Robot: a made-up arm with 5 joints.
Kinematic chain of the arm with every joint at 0, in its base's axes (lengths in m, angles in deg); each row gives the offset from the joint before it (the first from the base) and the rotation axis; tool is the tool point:
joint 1: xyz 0 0 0.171 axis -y
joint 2: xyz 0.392 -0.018 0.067 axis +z
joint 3: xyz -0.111 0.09 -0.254 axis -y
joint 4: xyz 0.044 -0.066 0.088 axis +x
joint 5: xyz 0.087 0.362 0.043 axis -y
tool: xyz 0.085 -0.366 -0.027
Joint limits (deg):
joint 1: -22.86..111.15
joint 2: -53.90..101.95
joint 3: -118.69..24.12
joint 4: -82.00..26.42
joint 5: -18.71..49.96
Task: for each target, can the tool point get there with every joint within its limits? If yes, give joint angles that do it. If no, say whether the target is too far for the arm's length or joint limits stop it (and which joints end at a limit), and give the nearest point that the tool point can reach.
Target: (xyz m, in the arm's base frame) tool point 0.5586 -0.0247 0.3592
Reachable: yes | joints 64.30 -17.20 -99.24 14.33 44.59
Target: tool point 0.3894 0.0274 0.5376
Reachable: yes | joints 53.46 11.25 -16.37 1.37 36.40
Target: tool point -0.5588 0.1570 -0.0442
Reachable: no: joint limits stop it (at a limit: joint 1, joint 3, joint 5) | nearest point -0.1578 0.0137 0.4542 | short by 0.656 m
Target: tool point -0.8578 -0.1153 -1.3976
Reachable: no: too far | nearest point 0.0836 -0.0374 -0.3459 | short by 1.414 m
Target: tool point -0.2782 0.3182 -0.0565
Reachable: no: joint limits stop it (at a limit: joint 1, joint 2, joint 5) | nearest point 0.1474 0.0817 -0.1541 | short by 0.497 m
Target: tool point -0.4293 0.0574 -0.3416
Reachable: no: joint limits stop it (at a limit: joint 1, joint 3, joint 4, joint 5) | nearest point 0.0490 0.0028 -0.3035 | short by 0.483 m
